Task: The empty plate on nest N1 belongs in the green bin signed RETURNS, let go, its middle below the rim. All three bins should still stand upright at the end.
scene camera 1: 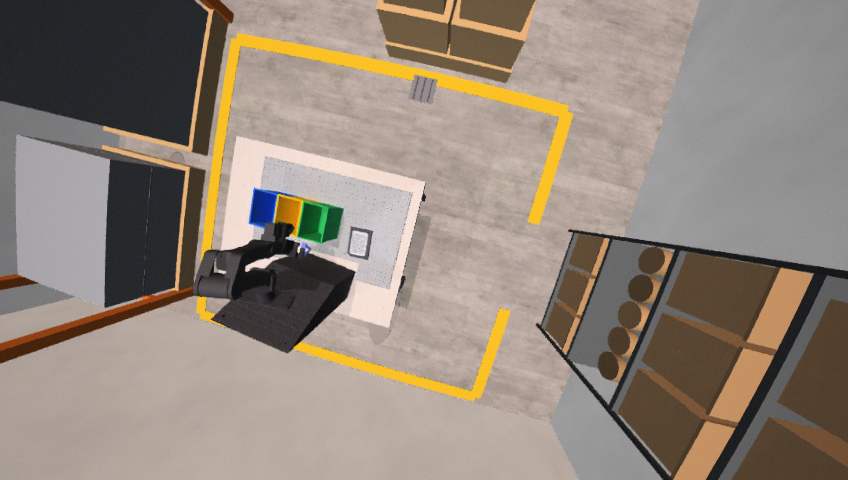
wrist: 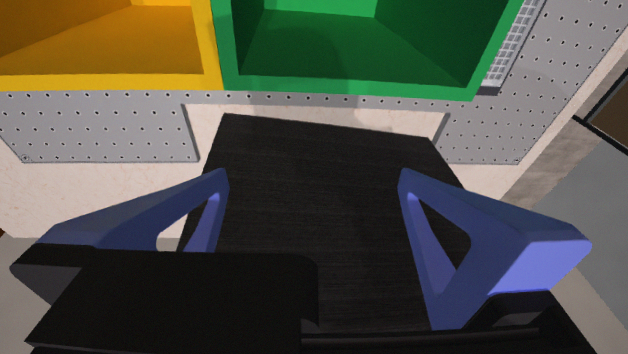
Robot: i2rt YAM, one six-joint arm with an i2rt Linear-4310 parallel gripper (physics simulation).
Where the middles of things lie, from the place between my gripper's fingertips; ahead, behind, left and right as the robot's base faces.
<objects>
The green bin [scene camera 1: 319,222] lies 12 cm ahead of my hand, 11 cm below it and 5 cm to the right of it. The rest, counted from my hand: yellow bin [scene camera 1: 288,209]: 15 cm ahead, 11 cm below, 7 cm to the left; then blue bin [scene camera 1: 263,206]: 20 cm to the left, 19 cm ahead, 11 cm below.
</objects>
